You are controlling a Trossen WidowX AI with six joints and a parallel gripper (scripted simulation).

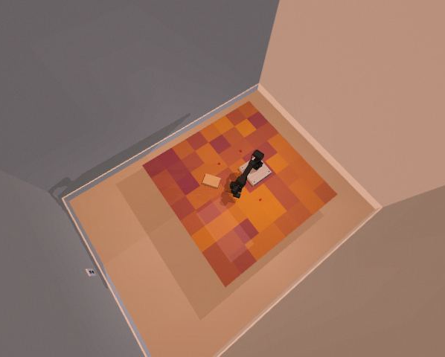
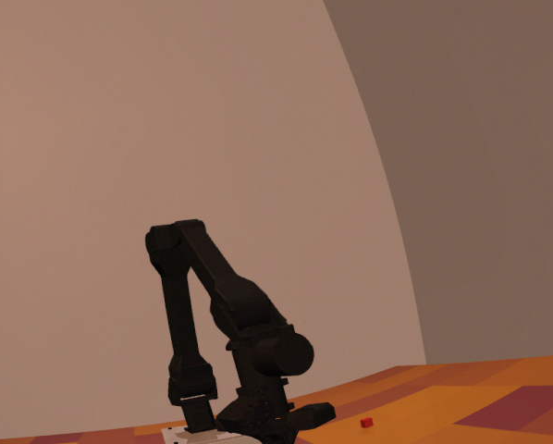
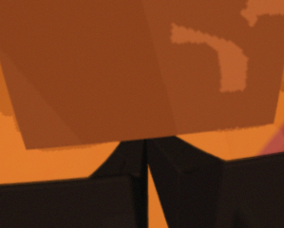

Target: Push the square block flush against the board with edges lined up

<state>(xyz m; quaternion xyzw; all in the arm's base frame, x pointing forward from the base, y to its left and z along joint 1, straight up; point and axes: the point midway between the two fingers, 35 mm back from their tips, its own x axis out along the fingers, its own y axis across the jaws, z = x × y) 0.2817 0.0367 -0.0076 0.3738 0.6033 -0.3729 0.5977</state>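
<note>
Now: gripper tip 5 cm to the left of the square block, 2 cm short of it and 1 cm below it. From my gripper tip the other things lie so: tan board: 23 cm to the right, 11 cm ahead, 1 cm above.
</note>
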